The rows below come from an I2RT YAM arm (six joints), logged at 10 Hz.
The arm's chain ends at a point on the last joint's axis. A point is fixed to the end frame.
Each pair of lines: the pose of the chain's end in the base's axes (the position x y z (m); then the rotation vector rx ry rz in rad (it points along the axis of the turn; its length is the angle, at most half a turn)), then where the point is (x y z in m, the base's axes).
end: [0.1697 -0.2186 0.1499 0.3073 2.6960 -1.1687]
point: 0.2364 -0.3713 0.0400
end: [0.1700 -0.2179 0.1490 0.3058 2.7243 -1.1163]
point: 0.2370 -0.3658 0.0328
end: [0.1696 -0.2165 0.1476 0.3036 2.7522 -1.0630]
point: 0.2368 -0.3593 0.0253
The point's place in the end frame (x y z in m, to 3 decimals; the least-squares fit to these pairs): -0.054 -0.008 0.192
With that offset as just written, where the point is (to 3 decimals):
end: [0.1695 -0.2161 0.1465 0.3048 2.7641 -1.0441]
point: 0.236 -0.357 0.022
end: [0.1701 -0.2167 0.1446 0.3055 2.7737 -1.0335]
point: 0.236 -0.356 0.018
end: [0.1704 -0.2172 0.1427 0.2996 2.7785 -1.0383]
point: 0.236 -0.357 0.016
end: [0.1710 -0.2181 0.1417 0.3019 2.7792 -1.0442]
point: 0.236 -0.359 0.016
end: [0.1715 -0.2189 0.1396 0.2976 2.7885 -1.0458]
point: 0.235 -0.359 0.013
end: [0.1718 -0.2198 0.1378 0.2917 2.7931 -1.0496]
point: 0.235 -0.360 0.011
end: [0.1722 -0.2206 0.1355 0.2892 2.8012 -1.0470]
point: 0.235 -0.360 0.007
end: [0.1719 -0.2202 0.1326 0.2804 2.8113 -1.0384]
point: 0.234 -0.359 0.003
